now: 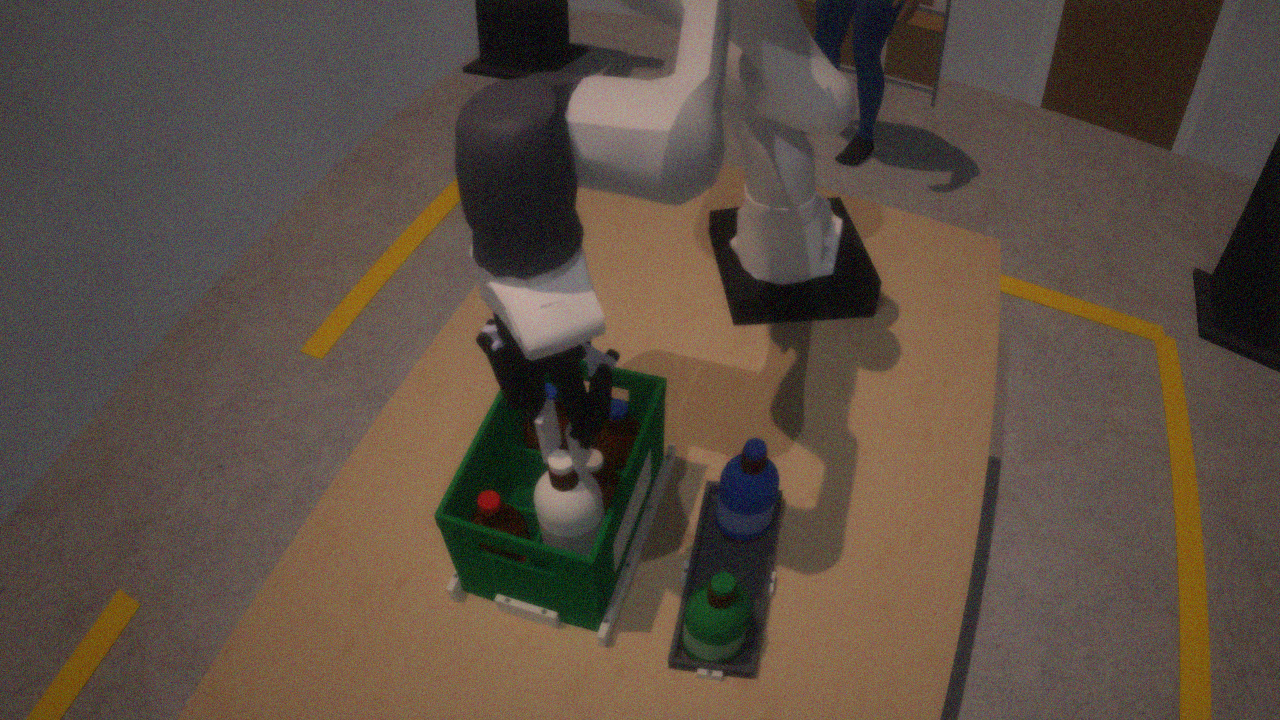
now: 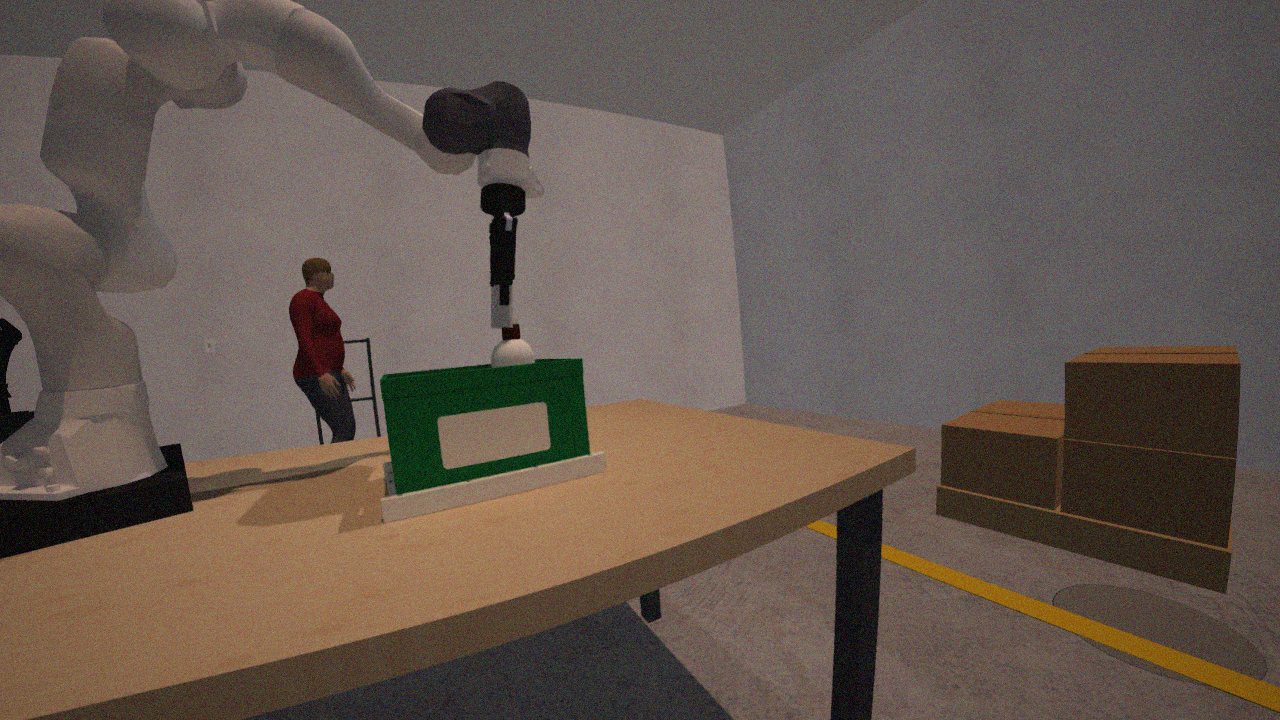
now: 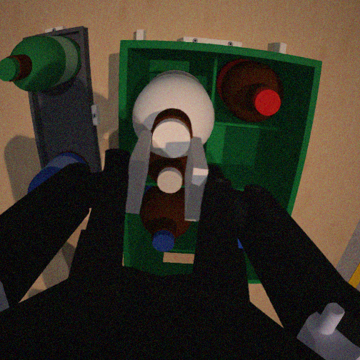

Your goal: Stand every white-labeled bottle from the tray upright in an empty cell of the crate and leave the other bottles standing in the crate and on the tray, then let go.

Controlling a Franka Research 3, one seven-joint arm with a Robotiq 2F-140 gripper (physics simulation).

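Observation:
My gripper points down and is shut on the neck of a large white bottle. The bottle is upright in the near tray-side corner cell of the green crate. Its lower body is below the rim; whether its base touches the crate floor is hidden. On the dark tray stand a blue bottle and a green bottle. No white bottle shows on the tray.
In the crate, a red-capped brown bottle stands beside the held bottle. A white-capped bottle and a blue-capped brown bottle stand behind it. Another blue cap shows at the back.

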